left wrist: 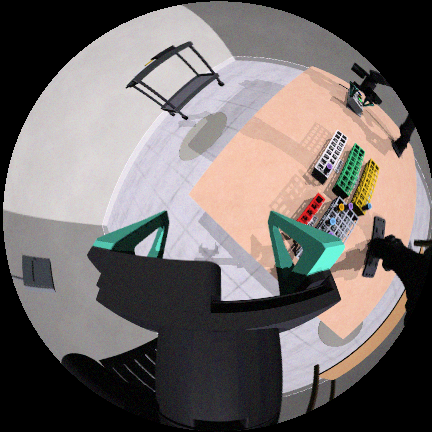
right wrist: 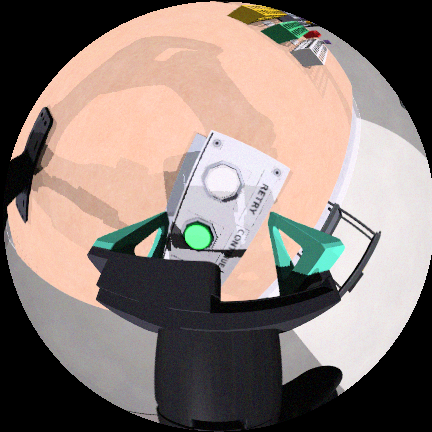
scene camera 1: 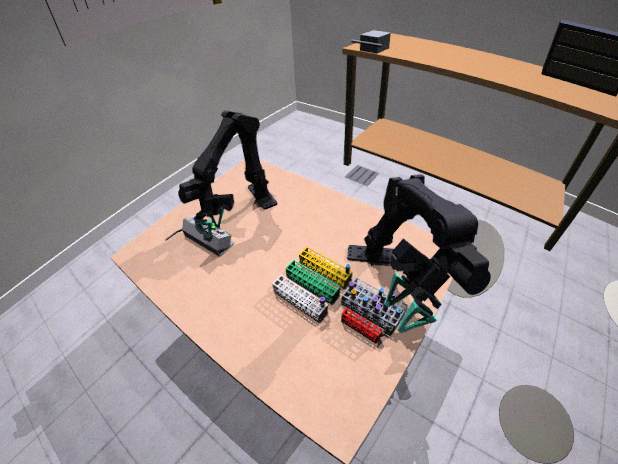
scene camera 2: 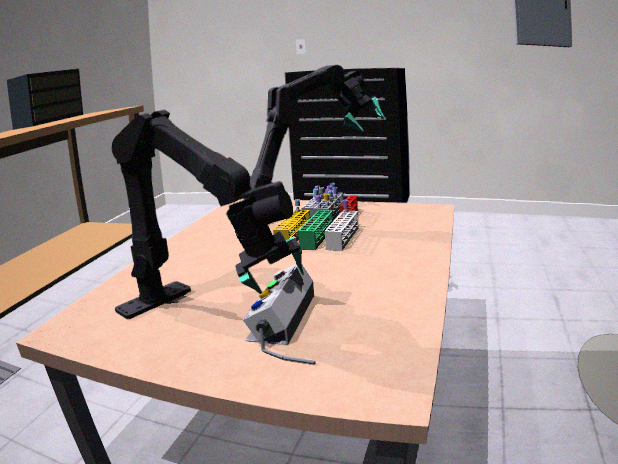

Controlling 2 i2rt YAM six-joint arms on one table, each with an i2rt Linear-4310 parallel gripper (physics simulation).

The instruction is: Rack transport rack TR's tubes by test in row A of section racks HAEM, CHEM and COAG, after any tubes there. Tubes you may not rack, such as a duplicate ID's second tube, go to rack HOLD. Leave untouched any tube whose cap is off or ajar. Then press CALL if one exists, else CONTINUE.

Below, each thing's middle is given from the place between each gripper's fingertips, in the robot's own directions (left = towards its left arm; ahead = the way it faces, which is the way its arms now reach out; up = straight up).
Now: left hand 740 mm to the left of the white RETRY button [right wrist: 221,181], 240 mm above it and 60 mm past it.
I see my right gripper 3 cm to the right of the white RETRY button, 2 cm past it and 1 cm below it.
